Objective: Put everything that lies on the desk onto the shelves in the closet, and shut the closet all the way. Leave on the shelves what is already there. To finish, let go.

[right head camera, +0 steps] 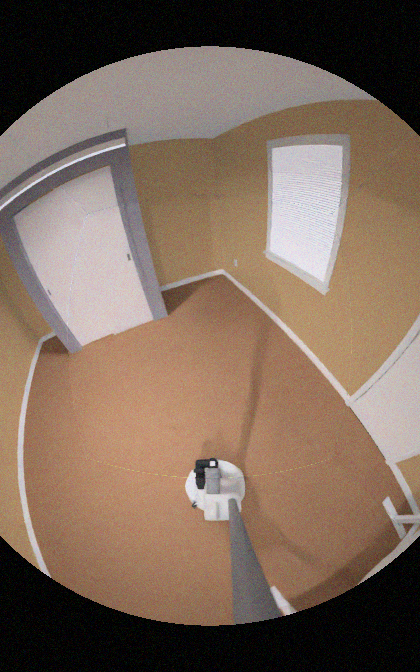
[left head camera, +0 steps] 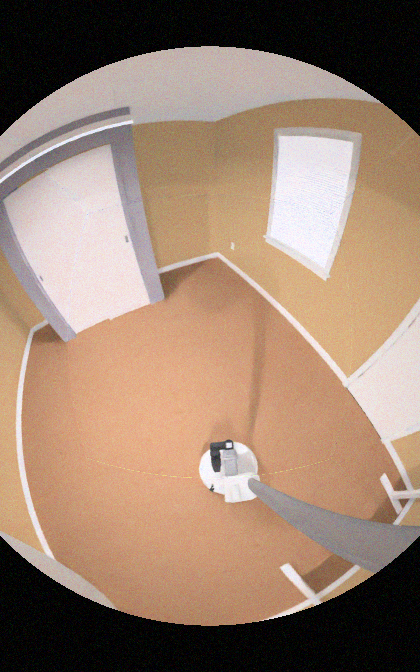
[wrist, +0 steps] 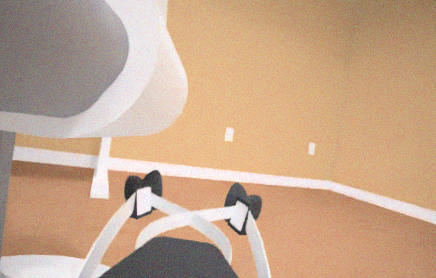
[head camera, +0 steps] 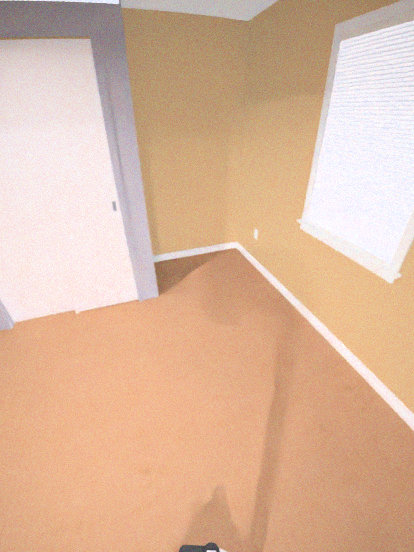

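The closet's white sliding doors [head camera: 55,175] [left head camera: 95,250] [right head camera: 97,270] stand at the left of the three head views and cover the opening between grey side posts. The shelves behind them are hidden. Parts of the desk's white legs [left head camera: 300,584] [right head camera: 395,517] [wrist: 101,172] show at the lower right of the two side head views and left of centre in the wrist view. The desk top and the things on it cannot be made out. My gripper [wrist: 194,192] is open, with nothing between its fingertips. It is away from both desk and closet.
A window [head camera: 370,145] [left head camera: 312,195] [right head camera: 306,210] is in the wall right of the closet. A white door [left head camera: 395,385] [right head camera: 395,415] shows at the right edge. My round white base [left head camera: 242,457] [right head camera: 232,472] stands on the brown floor [head camera: 125,400], away from the walls.
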